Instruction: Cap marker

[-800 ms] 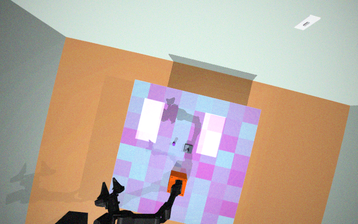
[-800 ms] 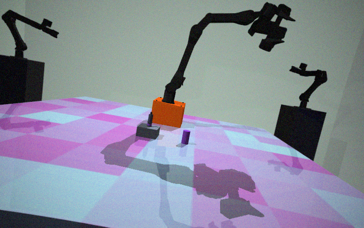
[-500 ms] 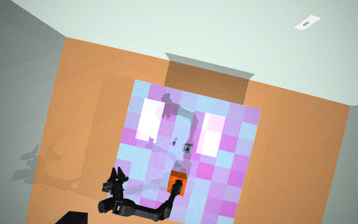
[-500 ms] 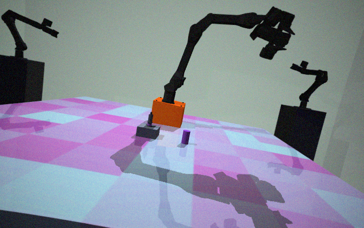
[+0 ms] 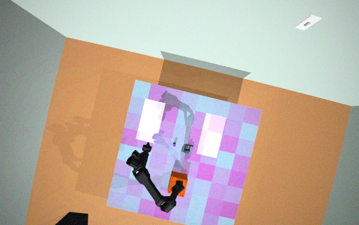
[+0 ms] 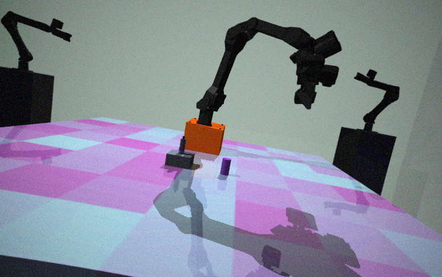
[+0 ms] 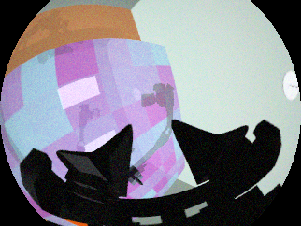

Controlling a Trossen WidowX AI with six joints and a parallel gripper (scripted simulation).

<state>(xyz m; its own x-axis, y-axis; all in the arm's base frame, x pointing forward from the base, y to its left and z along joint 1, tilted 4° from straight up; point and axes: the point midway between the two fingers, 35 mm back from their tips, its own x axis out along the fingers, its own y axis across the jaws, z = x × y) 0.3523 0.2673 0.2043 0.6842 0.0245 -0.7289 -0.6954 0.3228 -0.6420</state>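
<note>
The purple cap is 5 cm behind my gripper tip, 20 cm to the right of it and 23 cm below it. Also, from my gripper tip: grey holder block (9 cm behind, 35 cm to the right, 24 cm below).
</note>
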